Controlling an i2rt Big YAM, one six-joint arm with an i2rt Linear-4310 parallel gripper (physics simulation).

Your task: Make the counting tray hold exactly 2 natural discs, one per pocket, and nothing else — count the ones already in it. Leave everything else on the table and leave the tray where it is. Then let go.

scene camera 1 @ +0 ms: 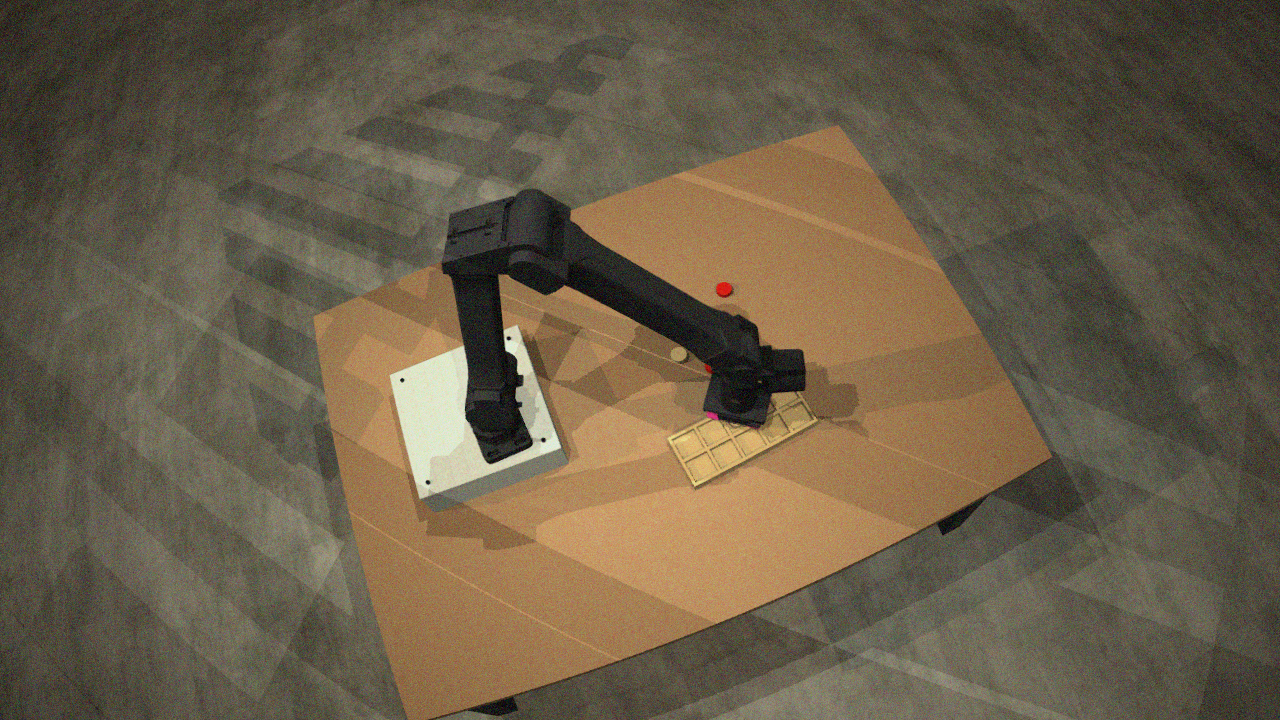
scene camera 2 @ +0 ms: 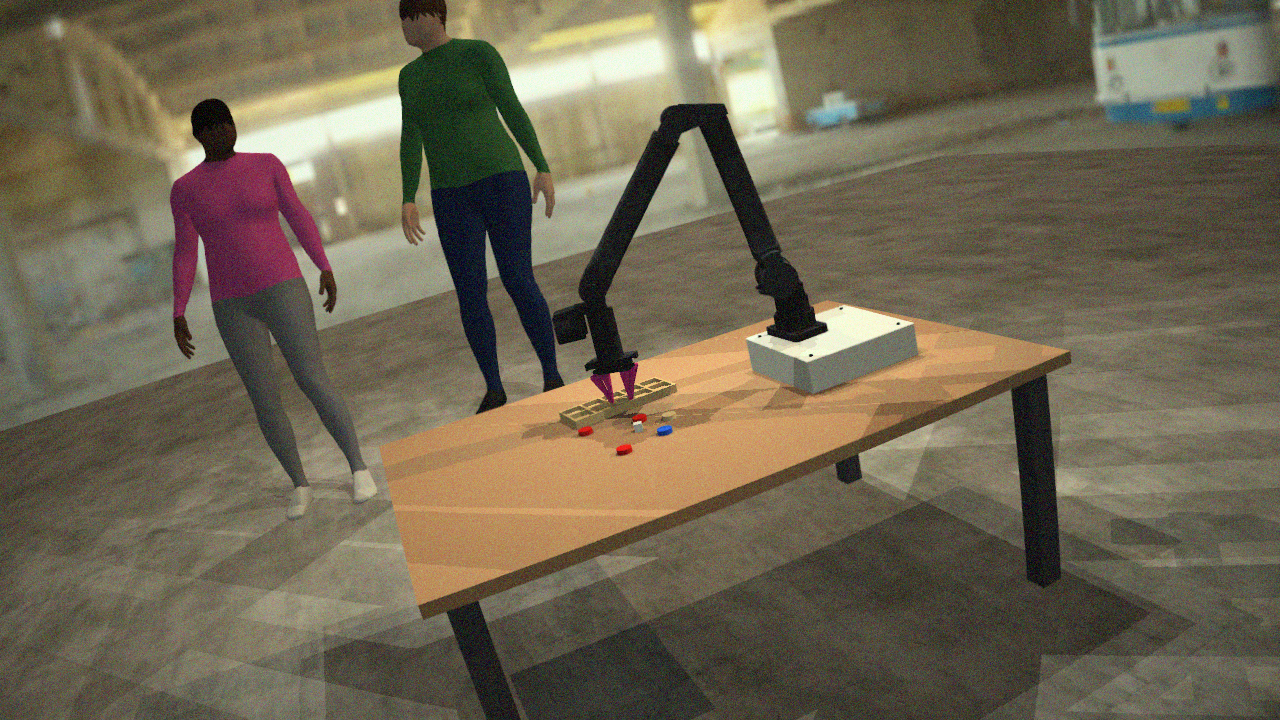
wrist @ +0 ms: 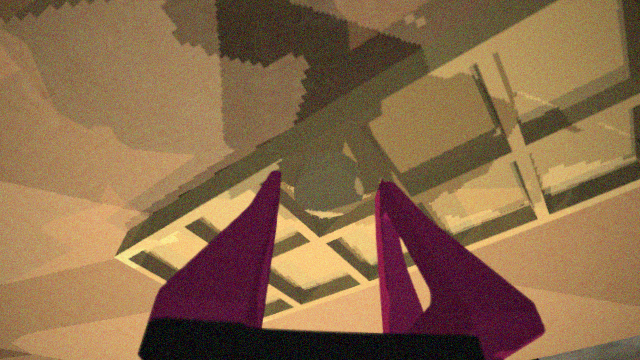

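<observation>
A counting tray is here, and my gripper grips the counting tray. Both scene camera 1 and the wrist view let me see my gripper.
</observation>
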